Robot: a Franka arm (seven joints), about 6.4 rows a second.
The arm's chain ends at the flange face. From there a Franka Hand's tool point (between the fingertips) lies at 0.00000 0.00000 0.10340 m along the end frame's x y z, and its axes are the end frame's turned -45 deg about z.
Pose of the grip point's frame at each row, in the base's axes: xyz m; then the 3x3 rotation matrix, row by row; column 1 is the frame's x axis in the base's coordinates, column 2 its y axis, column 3 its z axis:
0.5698 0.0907 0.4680; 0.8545 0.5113 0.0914; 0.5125 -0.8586 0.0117; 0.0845 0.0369 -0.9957
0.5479 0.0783 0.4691; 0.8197 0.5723 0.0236; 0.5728 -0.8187 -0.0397; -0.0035 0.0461 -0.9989
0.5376 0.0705 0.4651; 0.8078 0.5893 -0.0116; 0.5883 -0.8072 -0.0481; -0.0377 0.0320 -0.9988
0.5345 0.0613 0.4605; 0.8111 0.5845 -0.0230; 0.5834 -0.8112 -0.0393; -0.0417 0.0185 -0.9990
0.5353 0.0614 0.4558; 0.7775 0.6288 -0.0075; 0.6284 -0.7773 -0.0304; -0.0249 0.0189 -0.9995
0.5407 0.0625 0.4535; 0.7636 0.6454 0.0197; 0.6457 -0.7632 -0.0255; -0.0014 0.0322 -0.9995
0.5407 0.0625 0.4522; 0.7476 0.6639 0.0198; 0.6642 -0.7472 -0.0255; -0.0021 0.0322 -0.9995
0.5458 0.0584 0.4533; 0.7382 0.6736 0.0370; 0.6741 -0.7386 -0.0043; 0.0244 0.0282 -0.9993
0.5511 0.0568 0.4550; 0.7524 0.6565 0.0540; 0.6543 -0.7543 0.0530; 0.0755 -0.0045 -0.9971
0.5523 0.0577 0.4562; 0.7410 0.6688 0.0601; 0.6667 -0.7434 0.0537; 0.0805 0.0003 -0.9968
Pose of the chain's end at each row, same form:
0.5603 0.0895 0.5710; 0.9658 -0.2427 0.0914; -0.2447 -0.9695 0.0117; 0.0858 -0.0337 -0.9957
0.5455 0.0824 0.5724; 0.9843 -0.1749 0.0236; -0.1739 -0.9839 -0.0397; 0.0301 0.0351 -0.9989
0.5388 0.0755 0.5684; 0.9879 -0.1545 -0.0116; -0.1548 -0.9868 -0.0481; -0.0040 0.0493 -0.9988
0.5369 0.0654 0.5638; 0.9868 -0.1602 -0.0230; -0.1611 -0.9861 -0.0393; -0.0164 0.0426 -0.9990
0.5361 0.0645 0.5591; 0.9944 -0.1051 -0.0075; -0.1053 -0.9940 -0.0304; -0.0042 0.0310 -0.9995
0.5387 0.0651 0.5568; 0.9963 -0.0836 0.0197; -0.0831 -0.9962 -0.0255; 0.0218 0.0238 -0.9995
0.5387 0.0651 0.5555; 0.9981 -0.0592 0.0198; -0.0587 -0.9980 -0.0255; 0.0213 0.0243 -0.9995
0.5420 0.0588 0.5566; 0.9983 -0.0457 0.0370; -0.0456 -0.9989 -0.0043; 0.0372 0.0027 -0.9993
0.5455 0.0513 0.5581; 0.9962 -0.0678 0.0540; -0.0707 -0.9960 0.0530; 0.0502 -0.0566 -0.9971
0.5461 0.0521 0.5593; 0.9969 -0.0511 0.0601; -0.0542 -0.9971 0.0537; 0.0571 -0.0567 -0.9968

